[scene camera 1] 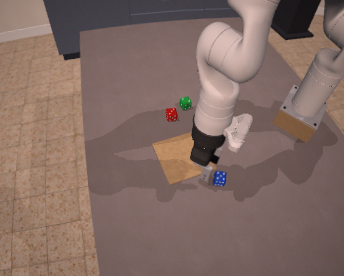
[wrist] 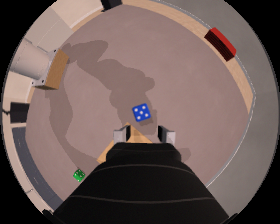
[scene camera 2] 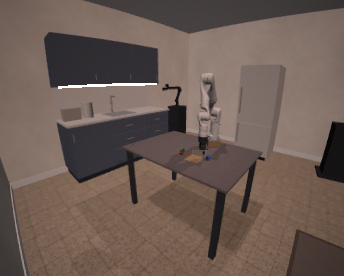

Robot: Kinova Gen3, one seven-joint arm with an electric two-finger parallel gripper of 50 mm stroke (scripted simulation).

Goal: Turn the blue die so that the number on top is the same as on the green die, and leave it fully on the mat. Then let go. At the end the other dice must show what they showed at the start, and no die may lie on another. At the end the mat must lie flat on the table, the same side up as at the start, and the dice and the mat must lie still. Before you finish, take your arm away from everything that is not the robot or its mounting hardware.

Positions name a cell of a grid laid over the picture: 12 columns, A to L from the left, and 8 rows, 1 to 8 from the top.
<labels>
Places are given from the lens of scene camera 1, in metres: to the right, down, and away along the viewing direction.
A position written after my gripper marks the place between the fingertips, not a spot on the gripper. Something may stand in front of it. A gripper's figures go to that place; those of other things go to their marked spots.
my gripper (scene camera 1: H5): 0.10, 0.08, 0.65
tan mat (scene camera 1: G5): 0.00, 0.05, 0.72
</labels>
